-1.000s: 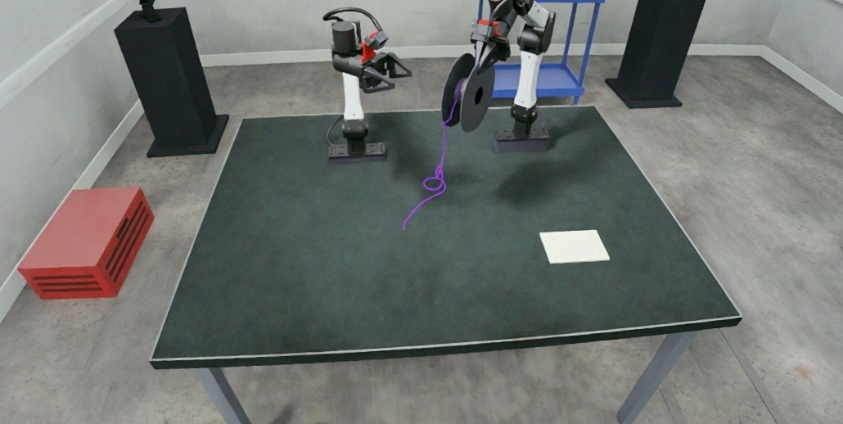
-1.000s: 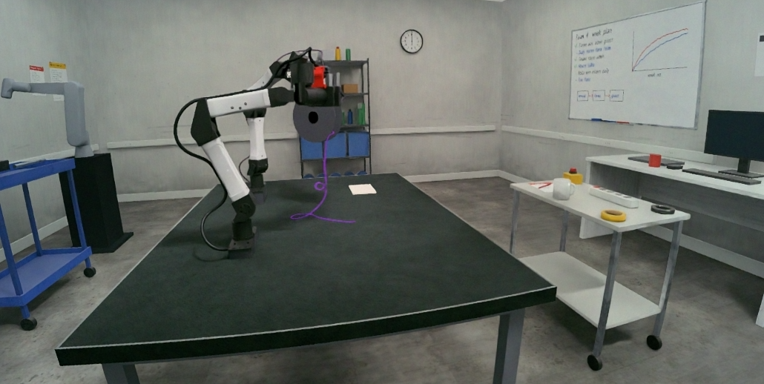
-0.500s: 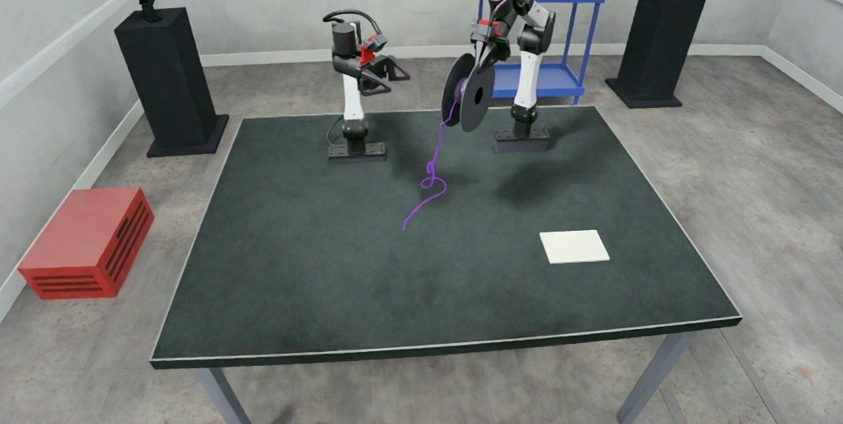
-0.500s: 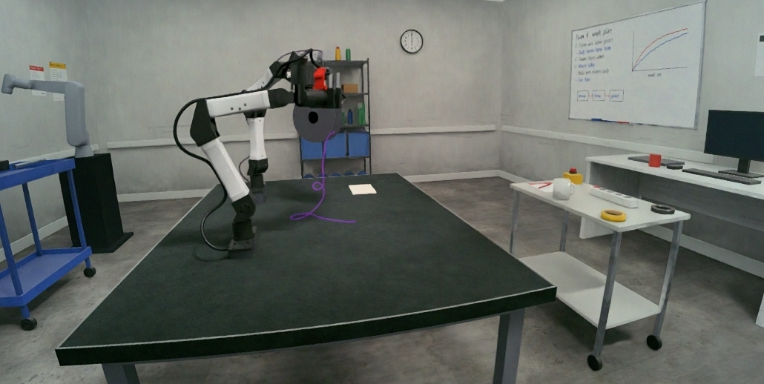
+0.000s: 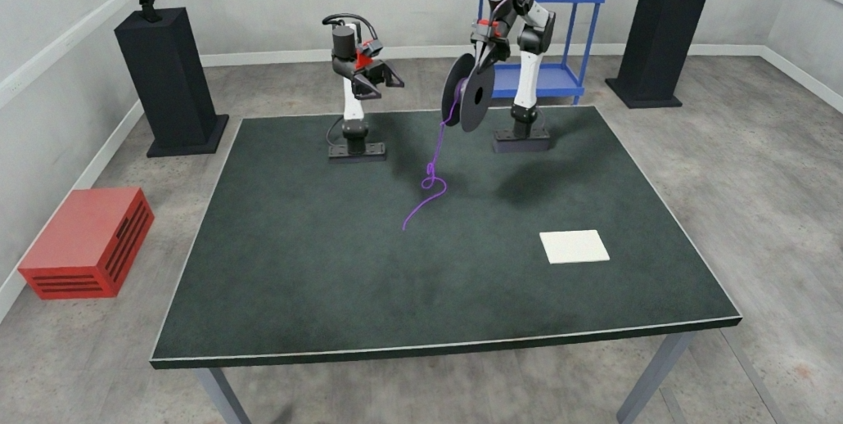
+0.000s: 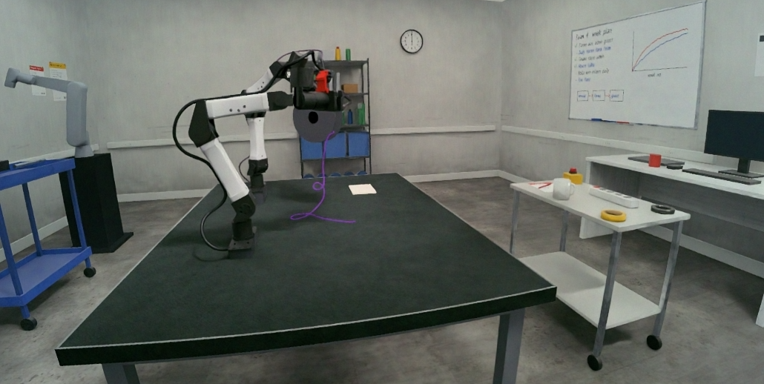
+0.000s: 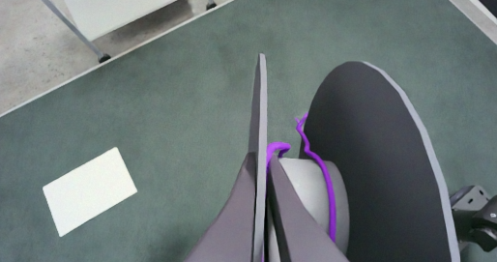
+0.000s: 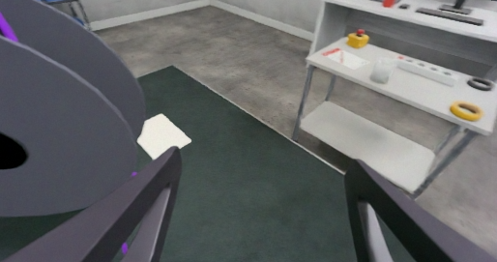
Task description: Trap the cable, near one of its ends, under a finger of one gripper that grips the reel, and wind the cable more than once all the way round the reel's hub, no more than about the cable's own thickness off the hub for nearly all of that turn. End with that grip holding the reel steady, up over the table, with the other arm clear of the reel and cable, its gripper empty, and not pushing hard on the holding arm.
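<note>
Now: the dark grey reel 3 cm behind my left hand, 1 cm to the right of it and 8 cm below it. The rest, counted from my left hand: white card: 21 cm ahead, 28 cm to the left, 47 cm below.
</note>
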